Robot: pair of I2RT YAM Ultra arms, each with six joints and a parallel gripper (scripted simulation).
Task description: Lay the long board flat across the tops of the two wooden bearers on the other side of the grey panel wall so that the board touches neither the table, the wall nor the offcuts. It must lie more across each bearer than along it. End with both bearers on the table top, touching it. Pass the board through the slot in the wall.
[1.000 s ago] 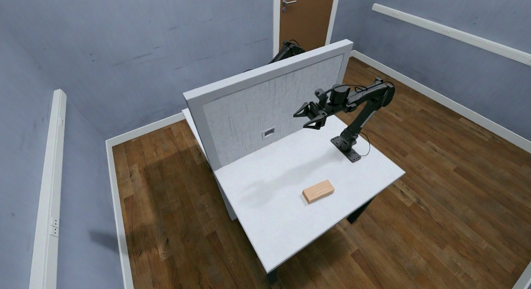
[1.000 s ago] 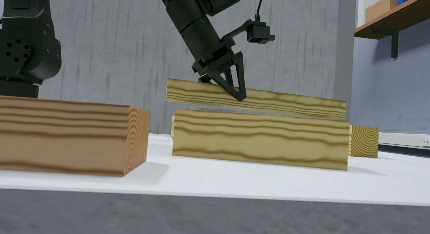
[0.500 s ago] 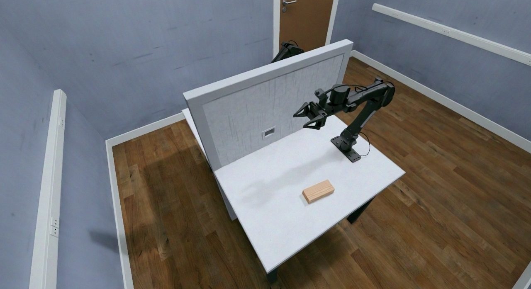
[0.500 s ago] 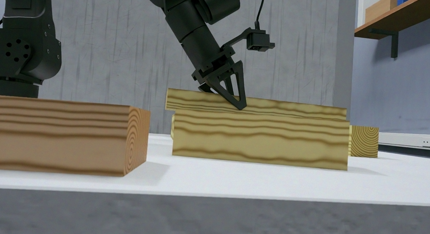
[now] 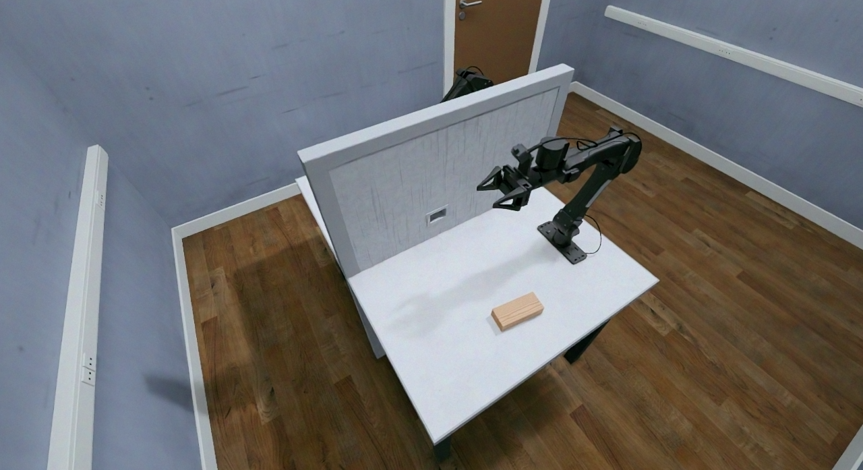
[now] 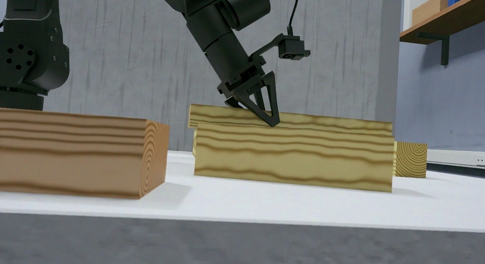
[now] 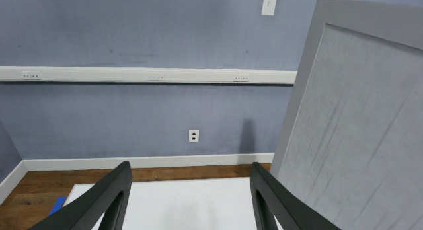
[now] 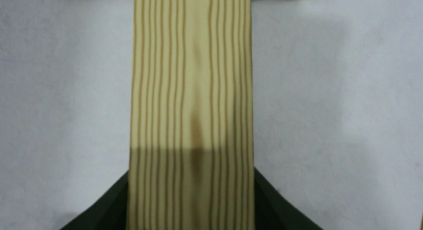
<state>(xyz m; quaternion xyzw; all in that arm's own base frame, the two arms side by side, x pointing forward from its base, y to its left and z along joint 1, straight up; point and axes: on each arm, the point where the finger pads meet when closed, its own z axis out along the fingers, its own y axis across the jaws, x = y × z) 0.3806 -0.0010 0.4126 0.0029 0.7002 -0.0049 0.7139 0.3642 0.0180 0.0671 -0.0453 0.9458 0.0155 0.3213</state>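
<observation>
Now: right hand 40 mm short of the long pale board. The rest, counted from my right hand: brown offcut 30 mm behind, 680 mm to the left, 50 mm below; then pale wooden bearer 170 mm ahead, 10 mm to the left, 40 mm below.
</observation>
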